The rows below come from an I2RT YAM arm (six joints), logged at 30 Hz.
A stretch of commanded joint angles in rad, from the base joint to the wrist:
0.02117, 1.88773, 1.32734, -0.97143, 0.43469, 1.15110
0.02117, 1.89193, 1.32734, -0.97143, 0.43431, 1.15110
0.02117, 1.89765, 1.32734, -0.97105, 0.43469, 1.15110
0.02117, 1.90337, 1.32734, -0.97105, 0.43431, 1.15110
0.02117, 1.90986, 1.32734, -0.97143, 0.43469, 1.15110
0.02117, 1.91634, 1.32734, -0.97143, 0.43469, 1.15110
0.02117, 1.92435, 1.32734, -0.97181, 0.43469, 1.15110
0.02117, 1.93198, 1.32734, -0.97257, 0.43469, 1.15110
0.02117, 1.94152, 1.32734, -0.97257, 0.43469, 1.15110
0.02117, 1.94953, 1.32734, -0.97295, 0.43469, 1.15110
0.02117, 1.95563, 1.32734, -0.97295, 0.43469, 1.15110
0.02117, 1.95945, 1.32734, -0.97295, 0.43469, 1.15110
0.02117, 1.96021, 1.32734, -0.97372, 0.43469, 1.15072
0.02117, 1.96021, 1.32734, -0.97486, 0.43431, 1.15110
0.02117, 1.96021, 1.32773, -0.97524, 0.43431, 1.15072
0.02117, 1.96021, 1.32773, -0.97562, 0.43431, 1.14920
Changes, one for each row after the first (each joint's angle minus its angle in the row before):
0.00000, 0.00420, 0.00000, 0.00000, -0.00038, 0.00000
0.00000, 0.00572, 0.00000, 0.00038, 0.00038, 0.00000
0.00000, 0.00572, 0.00000, 0.00000, -0.00038, 0.00000
0.00000, 0.00649, 0.00000, -0.00038, 0.00038, 0.00000
0.00000, 0.00648, 0.00000, 0.00000, 0.00000, 0.00000
0.00000, 0.00801, 0.00000, -0.00038, 0.00000, 0.00000
0.00000, 0.00763, 0.00000, -0.00076, 0.00000, 0.00000
0.00000, 0.00954, 0.00000, 0.00000, 0.00000, 0.00000
0.00000, 0.00801, 0.00000, -0.00038, 0.00000, 0.00000
0.00000, 0.00610, 0.00000, 0.00000, 0.00000, 0.00000
0.00000, 0.00382, 0.00000, 0.00000, 0.00000, 0.00000
0.00000, 0.00076, 0.00000, -0.00077, 0.00000, -0.00038
0.00000, 0.00000, 0.00000, -0.00114, -0.00038, 0.00038
0.00000, 0.00000, 0.00039, -0.00038, 0.00000, -0.00038
0.00000, 0.00000, 0.00000, -0.00038, 0.00000, -0.00152

